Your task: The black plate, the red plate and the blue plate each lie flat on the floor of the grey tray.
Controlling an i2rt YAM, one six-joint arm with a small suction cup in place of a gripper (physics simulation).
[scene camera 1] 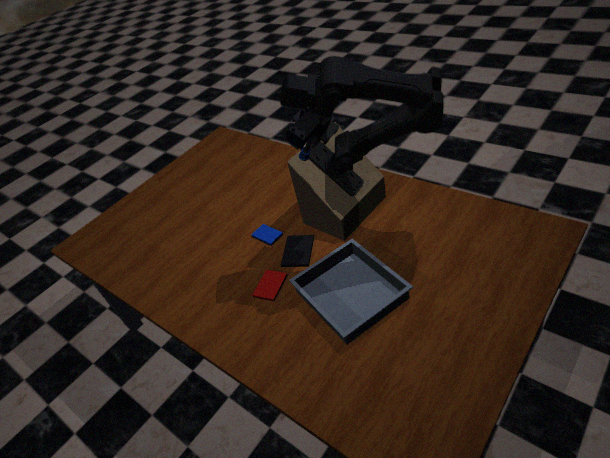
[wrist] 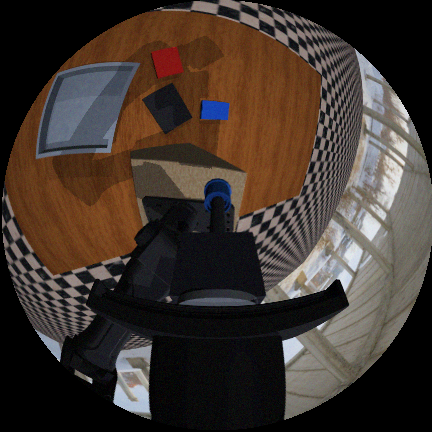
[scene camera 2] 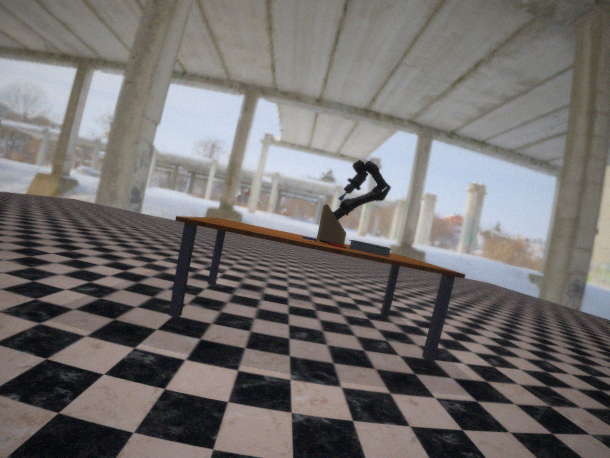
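Seen in the pictures: end effector, tool point: (scene camera 1: 303,156) (wrist: 217,190) (scene camera 2: 340,199); arm's base, origin of the base link: (scene camera 1: 333,168) (wrist: 184,213) (scene camera 2: 333,217).
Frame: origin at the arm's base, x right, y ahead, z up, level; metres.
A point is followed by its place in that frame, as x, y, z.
Observation:
The black plate (scene camera 1: 298,250) @[0.021, 0.216, -0.165] (wrist: 167,108) @[0.025, 0.210, -0.165] lies flat on the table between the blue plate and the grey tray. The blue plate (scene camera 1: 267,234) @[0.158, 0.200, -0.164] (wrist: 215,110) @[0.163, 0.196, -0.164] lies flat on the table beside it. The red plate (scene camera 1: 270,285) @[0.016, 0.365, -0.164] (wrist: 167,62) @[0.023, 0.355, -0.164] lies flat on the table near the tray's corner. The grey tray (scene camera 1: 320,310) @[-0.186, 0.394, -0.124] (scene camera 2: 370,248) @[-0.171, 0.386, -0.148] (wrist: 114,107) @[-0.110, 0.246, -0.171] stands on the table with no plate in it. My gripper (scene camera 1: 304,154) (scene camera 2: 341,197) (wrist: 218,190), a blue suction cup, is open and holds nothing. It hangs above the arm's base block, apart from all three plates.
The beige base block (scene camera 1: 320,200) @[-0.017, 0.110, -0.036] (scene camera 2: 330,227) @[0.028, 0.106, -0.074] (wrist: 200,177) @[0.029, 0.082, 0.021] carries the arm and stands behind the black plate and the tray. The wooden table (scene camera 1: 425,370) @[-0.467, 0.397, -0.174] (scene camera 2: 240,228) @[0.560, 0.519, -0.174] (wrist: 265,110) @[0.379, 0.214, -0.174] has its edges in view. Shadows of the arm fall across the plates and the tray.

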